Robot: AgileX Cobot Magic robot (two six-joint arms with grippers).
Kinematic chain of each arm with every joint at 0, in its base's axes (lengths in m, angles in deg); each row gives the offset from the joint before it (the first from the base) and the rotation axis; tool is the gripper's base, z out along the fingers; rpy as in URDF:
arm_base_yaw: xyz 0 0 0.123 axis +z
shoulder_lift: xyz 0 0 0 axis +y
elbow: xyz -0.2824 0 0.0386 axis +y
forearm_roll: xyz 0.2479 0 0.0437 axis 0.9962 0 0.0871
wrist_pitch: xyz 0 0 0 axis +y
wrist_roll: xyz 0.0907 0 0.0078 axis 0.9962 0 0.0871
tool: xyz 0 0 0 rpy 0 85 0
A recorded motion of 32 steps. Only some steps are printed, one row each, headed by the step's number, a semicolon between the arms.
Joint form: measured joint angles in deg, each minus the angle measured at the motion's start. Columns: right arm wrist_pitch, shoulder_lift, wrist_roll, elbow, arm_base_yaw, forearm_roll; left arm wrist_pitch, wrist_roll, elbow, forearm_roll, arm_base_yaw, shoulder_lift.
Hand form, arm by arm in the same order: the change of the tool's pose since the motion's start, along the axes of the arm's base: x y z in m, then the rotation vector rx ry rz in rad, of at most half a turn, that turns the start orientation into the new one. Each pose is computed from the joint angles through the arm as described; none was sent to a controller.
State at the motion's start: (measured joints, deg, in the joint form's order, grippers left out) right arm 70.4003 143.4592 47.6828 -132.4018 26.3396 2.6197; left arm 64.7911 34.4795 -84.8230 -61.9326 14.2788 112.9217
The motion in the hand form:
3: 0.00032 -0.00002 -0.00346 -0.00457 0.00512 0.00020; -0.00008 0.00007 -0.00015 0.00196 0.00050 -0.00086
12: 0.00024 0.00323 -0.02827 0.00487 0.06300 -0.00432; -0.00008 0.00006 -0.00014 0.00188 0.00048 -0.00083
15: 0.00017 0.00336 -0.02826 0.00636 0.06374 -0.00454; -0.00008 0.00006 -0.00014 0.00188 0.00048 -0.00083
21: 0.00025 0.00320 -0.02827 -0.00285 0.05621 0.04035; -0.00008 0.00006 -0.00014 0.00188 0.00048 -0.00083
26: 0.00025 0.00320 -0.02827 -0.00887 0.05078 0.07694; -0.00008 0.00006 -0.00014 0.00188 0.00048 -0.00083
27: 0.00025 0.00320 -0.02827 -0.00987 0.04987 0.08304; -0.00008 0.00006 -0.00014 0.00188 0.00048 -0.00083
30: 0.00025 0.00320 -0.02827 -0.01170 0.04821 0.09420; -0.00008 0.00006 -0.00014 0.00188 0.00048 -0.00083
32: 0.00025 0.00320 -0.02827 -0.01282 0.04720 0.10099; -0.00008 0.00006 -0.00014 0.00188 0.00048 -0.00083
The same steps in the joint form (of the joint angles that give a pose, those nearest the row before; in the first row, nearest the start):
3: 0.00 0.38 0.00 0.00 0.00 -0.11; 0.00 0.00 0.00 0.13 0.00 0.00
12: 0.00 3.11 0.00 0.00 0.00 1.87; 0.00 0.00 0.00 0.12 0.00 0.00
15: 0.00 3.11 0.00 0.00 0.00 1.96; 0.00 0.00 0.00 0.12 0.00 0.00
21: 0.00 3.11 -2.62 0.00 0.00 1.84; 0.00 0.00 0.00 0.12 0.00 0.00
26: 0.00 3.11 -4.76 0.00 0.00 1.84; 0.00 0.00 0.00 0.12 0.00 0.00
27: 0.00 3.11 -5.12 0.00 0.00 1.84; 0.00 0.00 0.00 0.12 0.00 0.00
30: 0.00 3.11 -5.78 0.00 0.00 1.84; 0.00 0.00 0.00 0.12 0.00 0.00
32: 0.00 3.11 -6.18 0.00 0.00 1.84; 0.00 0.00 0.00 0.12 0.00 0.00

